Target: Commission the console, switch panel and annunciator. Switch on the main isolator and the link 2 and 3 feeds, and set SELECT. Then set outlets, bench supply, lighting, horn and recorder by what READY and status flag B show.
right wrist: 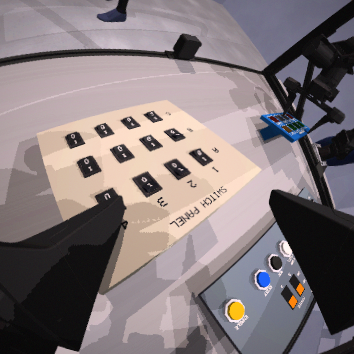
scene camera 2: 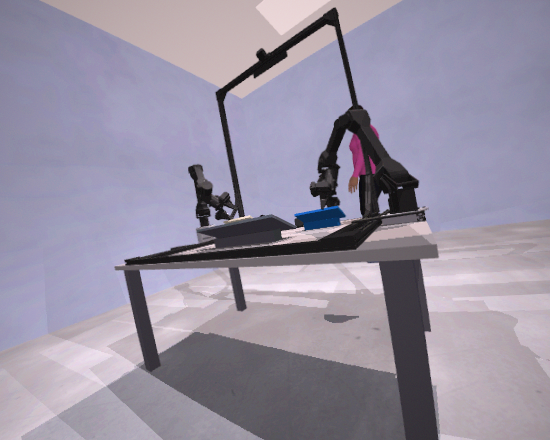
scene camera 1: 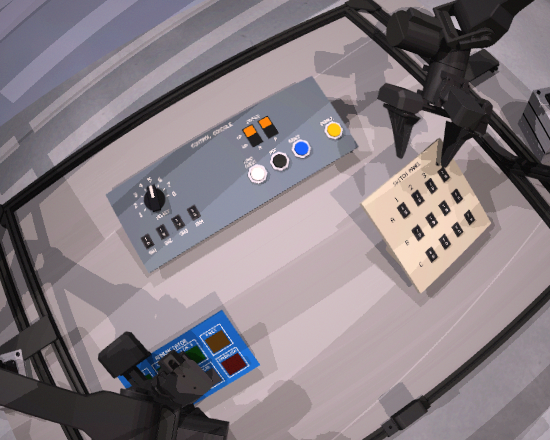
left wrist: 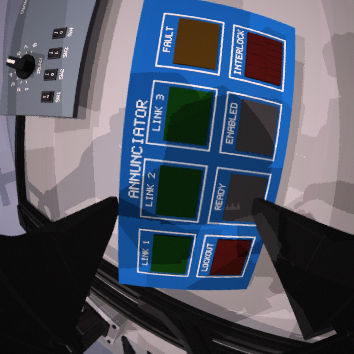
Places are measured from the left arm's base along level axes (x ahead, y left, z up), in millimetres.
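Pixels of known places: left gripper, fingertip midpoint: [right wrist: 294,123] [scene camera 2: 325,212] [left wrist: 185,204]; right gripper, fingertip midpoint: [right wrist: 197,199] [scene camera 2: 235,214] [scene camera 1: 422,162]; left arm's base at its link origin: [right wrist: 320,153] [scene camera 2: 404,211] [left wrist: 95,319]; right arm's base at its link origin: [scene camera 2: 205,226].
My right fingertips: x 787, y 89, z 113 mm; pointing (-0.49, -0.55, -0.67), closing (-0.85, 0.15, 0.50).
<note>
Ahead of a thing's pixels: the offset from my right fingertips to its top centre. "spot": to the spot under its first point.
The grey control console @[spot: dy +128, dx -280, dz -77 mm] [scene camera 1: 225,175] [scene camera 2: 250,227] [left wrist: 82,30] has its SELECT knob @[dy +119, dx -402, dz -40 mm] [scene camera 1: 154,199] pointing at about 5. Both status flags [scene camera 1: 252,135] [scene camera 1: 268,127] show orange in their upper halves. The beige switch panel [scene camera 1: 430,272] [right wrist: 235,165] carries rows of black rockers; their positions are hard to read. The blue annunciator @[dy -149, dx -432, dz -58 mm] [scene camera 1: 232,330] [scene camera 2: 320,216] [left wrist: 227,30] has dark green, brown, red and grey tiles; READY @[spot: dy -190, dx -442, dz -93 mm] [left wrist: 245,197] looks grey and unlit. My right gripper [scene camera 1: 422,161] [right wrist: 197,199] is open above the panel's upper corner. My left gripper [left wrist: 185,204] is open above the annunciator.
A black frame [scene camera 1: 175,107] runs around the table, with a small black device [scene camera 1: 410,415] on its lower edge. The console's white, black, blue and yellow buttons face up. A person in pink [scene camera 2: 356,155] stands behind the left arm.
</note>
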